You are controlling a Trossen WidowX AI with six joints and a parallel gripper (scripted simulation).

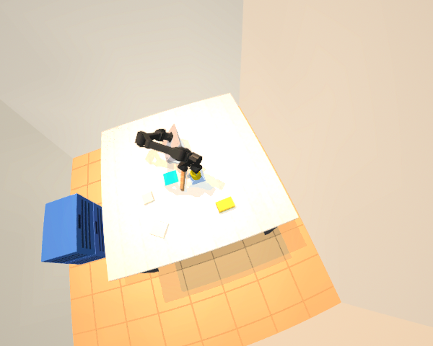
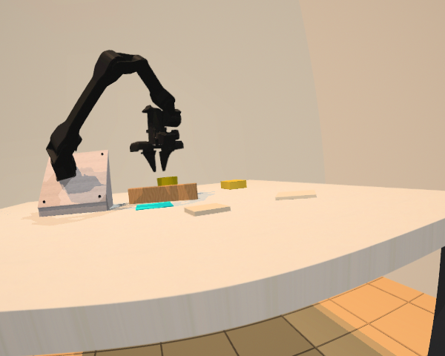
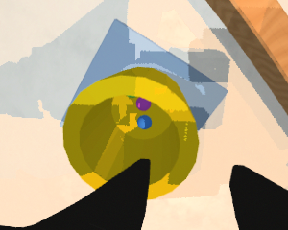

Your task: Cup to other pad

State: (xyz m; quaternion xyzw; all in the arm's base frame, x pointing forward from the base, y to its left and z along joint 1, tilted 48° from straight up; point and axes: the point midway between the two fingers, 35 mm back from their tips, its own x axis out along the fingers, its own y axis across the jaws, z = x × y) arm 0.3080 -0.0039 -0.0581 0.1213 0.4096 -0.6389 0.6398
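My gripper tip is 60 mm above the yellow cup, 20 mm short of it and 10 mm to the right of it. From my gripper tip the other things lie so: cyan pad: 160 mm to the right, 100 mm below, 60 mm behind; then wooden bar: 80 mm to the right, 80 mm below, 10 mm behind; then blue marble: 80 mm below, 20 mm to the left, 20 mm ahead.
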